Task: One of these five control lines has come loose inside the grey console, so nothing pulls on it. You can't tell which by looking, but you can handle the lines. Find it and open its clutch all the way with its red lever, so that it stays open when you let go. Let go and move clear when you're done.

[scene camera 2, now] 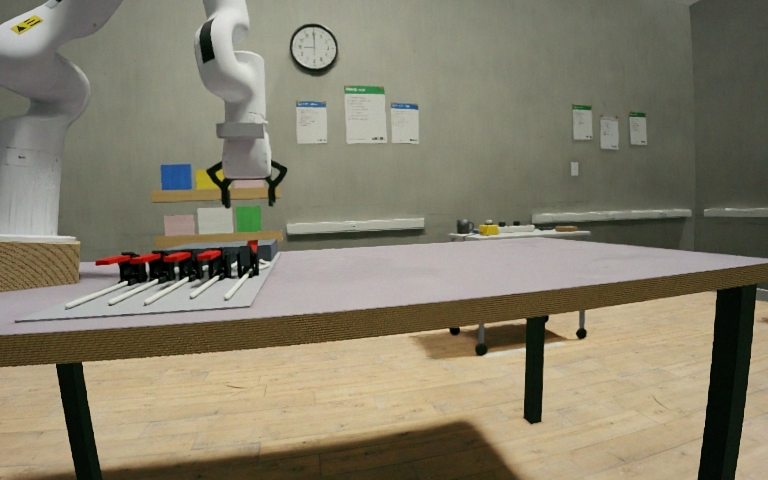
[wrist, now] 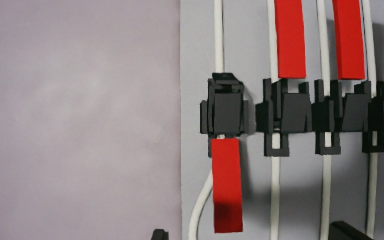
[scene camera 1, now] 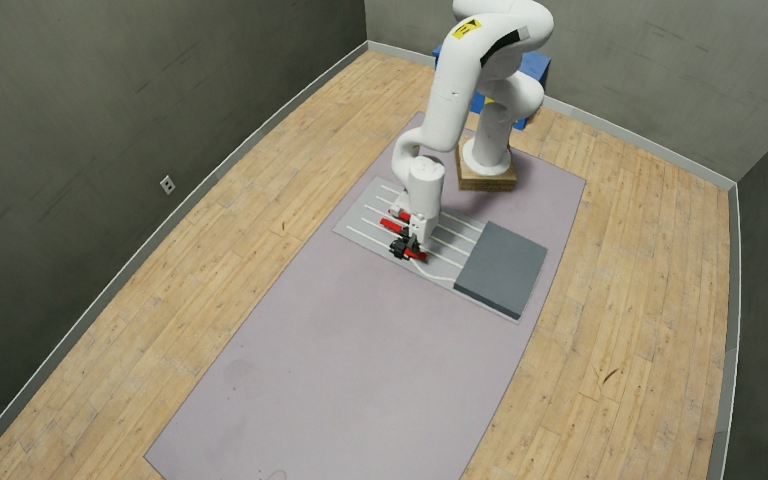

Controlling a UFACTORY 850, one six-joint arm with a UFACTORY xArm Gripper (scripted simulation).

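Labels:
Black clutch (wrist: 354, 107) at 0.26 m from the lens; red lever (wrist: 227, 204) at 0.23 m from the lens.

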